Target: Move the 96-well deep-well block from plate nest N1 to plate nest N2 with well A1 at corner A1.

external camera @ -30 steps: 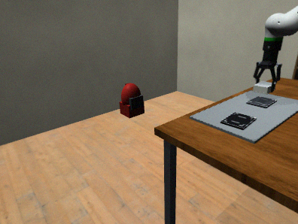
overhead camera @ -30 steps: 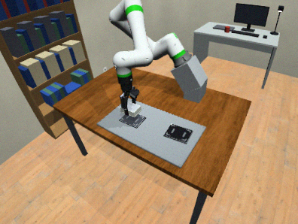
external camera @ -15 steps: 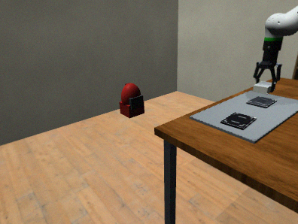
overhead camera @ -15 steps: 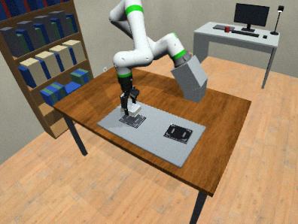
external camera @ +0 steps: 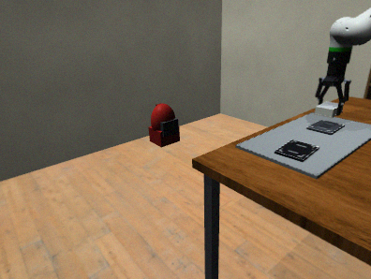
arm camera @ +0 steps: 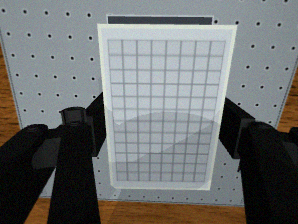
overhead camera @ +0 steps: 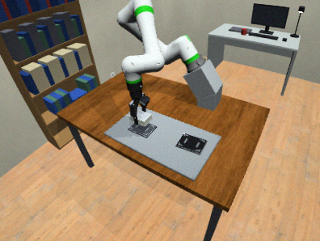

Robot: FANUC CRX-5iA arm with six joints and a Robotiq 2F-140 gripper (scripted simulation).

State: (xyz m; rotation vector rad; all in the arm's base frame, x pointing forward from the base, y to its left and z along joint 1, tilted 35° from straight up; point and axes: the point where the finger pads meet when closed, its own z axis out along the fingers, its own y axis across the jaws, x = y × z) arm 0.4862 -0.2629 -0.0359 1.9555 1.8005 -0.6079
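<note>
Now: the plate nest N2 10 cm below my hand. From my hand the other things lie so: white 96-well deep-well block (1 cm below); then A1 corner mark (9 cm below, 7 cm to the right, 6 cm behind).
</note>
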